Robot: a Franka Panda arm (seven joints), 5 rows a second.
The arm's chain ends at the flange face. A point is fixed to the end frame.
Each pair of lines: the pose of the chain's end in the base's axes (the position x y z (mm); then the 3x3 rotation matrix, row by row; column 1 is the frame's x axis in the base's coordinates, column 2 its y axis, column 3 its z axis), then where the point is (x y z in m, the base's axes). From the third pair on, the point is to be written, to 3 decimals.
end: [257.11 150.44 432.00], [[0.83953 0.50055 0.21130], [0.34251 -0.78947 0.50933], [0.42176 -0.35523 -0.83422]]
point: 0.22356 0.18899 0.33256
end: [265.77 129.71 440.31], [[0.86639 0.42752 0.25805], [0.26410 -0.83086 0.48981], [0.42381 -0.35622 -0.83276]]
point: 0.23603 0.17135 0.34091
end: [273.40 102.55 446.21], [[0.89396 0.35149 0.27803], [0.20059 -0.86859 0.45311], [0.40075 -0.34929 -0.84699]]
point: 0.245 0.145 0.347
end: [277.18 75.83 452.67], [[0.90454 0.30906 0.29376], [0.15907 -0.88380 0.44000], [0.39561 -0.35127 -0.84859]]
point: 0.250 0.119 0.353
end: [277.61 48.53 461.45], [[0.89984 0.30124 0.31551], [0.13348 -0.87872 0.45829], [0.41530 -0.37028 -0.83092]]
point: 0.253 0.095 0.363
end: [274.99 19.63 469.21], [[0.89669 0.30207 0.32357], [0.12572 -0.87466 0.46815], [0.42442 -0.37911 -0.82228]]
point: 0.251 0.068 0.371
